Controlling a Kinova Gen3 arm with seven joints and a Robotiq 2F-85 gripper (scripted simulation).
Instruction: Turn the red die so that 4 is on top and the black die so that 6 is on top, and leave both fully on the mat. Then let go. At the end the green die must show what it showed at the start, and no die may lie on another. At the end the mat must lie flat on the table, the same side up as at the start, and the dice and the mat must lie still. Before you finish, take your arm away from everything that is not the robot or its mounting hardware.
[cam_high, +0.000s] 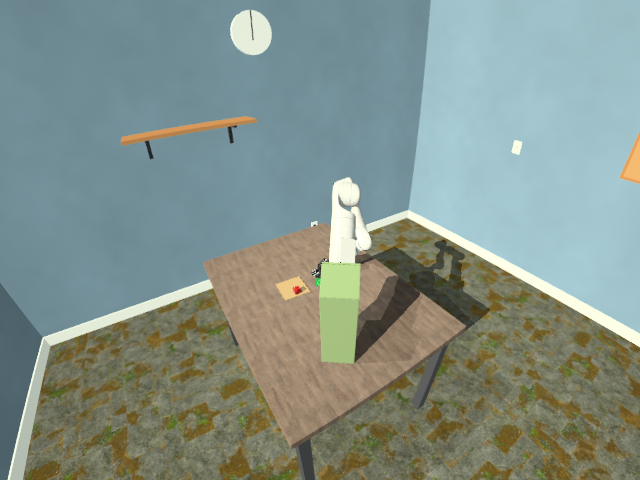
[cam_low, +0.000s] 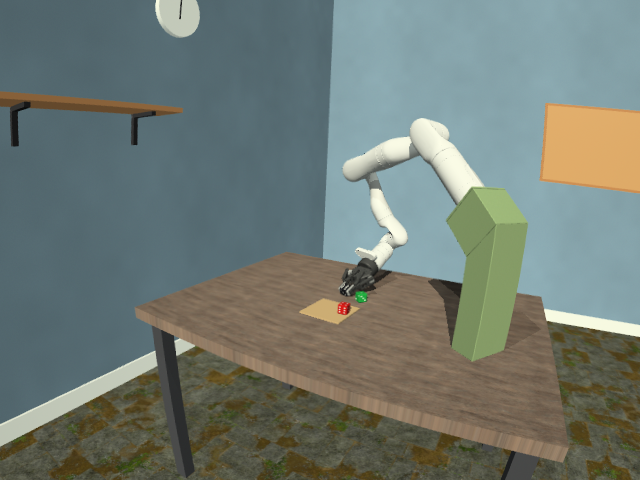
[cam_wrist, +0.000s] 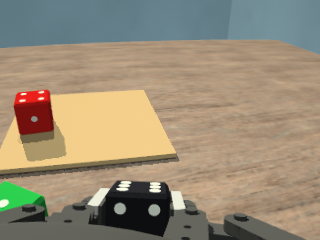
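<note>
Right now my hand is right at the black die. The rest, counted from my hand: tan mat (1 cm behind, 15 cm to the left, 2 cm below); green die (6 cm behind, 2 cm to the left, 1 cm below); red die (6 cm behind, 15 cm to the left, 1 cm below).
</note>
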